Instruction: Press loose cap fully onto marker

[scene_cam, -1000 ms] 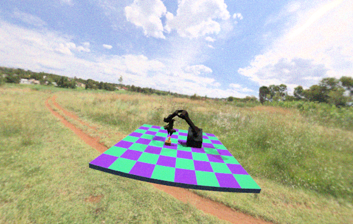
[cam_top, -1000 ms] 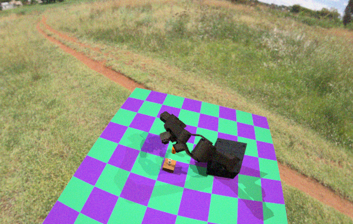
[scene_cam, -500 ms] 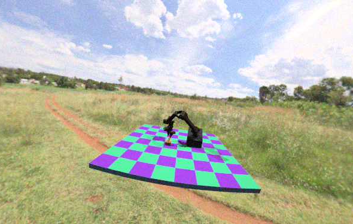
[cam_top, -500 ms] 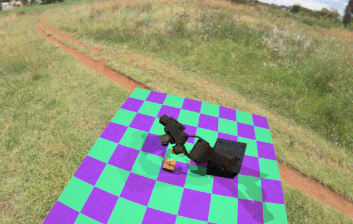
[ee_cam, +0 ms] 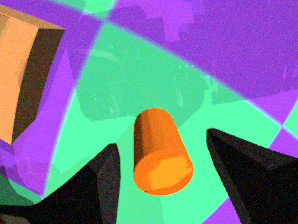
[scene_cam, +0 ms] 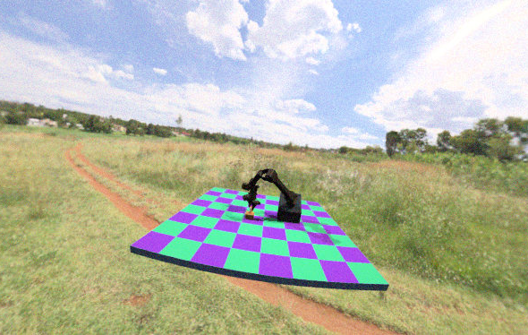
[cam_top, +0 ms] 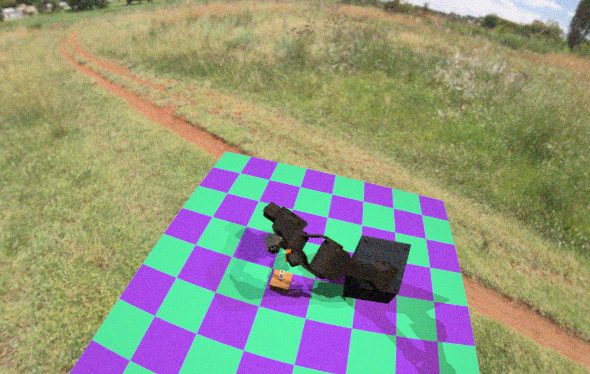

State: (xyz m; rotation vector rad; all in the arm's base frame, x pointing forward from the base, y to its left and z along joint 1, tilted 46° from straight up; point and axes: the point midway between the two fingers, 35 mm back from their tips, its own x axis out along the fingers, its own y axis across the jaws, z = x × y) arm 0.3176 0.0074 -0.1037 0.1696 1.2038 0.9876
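The orange cap lies right at my gripper tip. The rest, counted from my gripper tip: marker (11 cm to the left, 4 cm above); then holder block (11 cm to the left, 1 cm below).
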